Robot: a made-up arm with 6 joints.
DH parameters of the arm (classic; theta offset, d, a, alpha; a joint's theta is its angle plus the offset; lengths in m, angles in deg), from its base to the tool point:
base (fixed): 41.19 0 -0.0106 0
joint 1: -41.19 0.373 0.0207 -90
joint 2: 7.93 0 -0.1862 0
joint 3: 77.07 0.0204 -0.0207 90
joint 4: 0 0.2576 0.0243 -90
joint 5: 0 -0.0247 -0.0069 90
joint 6: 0 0.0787 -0.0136 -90
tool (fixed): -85 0.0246 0 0
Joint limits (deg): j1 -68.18..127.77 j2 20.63..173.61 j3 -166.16..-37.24 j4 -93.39..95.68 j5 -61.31..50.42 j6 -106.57..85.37
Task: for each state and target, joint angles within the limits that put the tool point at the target. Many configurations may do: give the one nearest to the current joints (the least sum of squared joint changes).
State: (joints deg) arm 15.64 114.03 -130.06 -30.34 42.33 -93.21
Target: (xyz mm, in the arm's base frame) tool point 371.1 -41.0 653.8
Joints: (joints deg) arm 1.24 105.80 -131.66 -33.48 45.68 -94.52
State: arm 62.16 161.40 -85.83 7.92 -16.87 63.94
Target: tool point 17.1 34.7 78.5
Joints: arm 68.18 173.23 -42.55 9.33 -10.27 60.85
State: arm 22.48 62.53 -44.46 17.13 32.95 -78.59
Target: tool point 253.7 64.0 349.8
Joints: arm 8.43 81.87 -45.89 14.12 26.65 -78.47
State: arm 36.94 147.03 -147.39 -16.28 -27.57 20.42
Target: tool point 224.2 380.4 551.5
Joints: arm 55.04 143.47 -140.69 -18.59 -61.30 24.28
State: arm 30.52 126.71 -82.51 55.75 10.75 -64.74
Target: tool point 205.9 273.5 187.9
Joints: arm 42.60 139.38 -76.77 56.07 12.71 -65.35
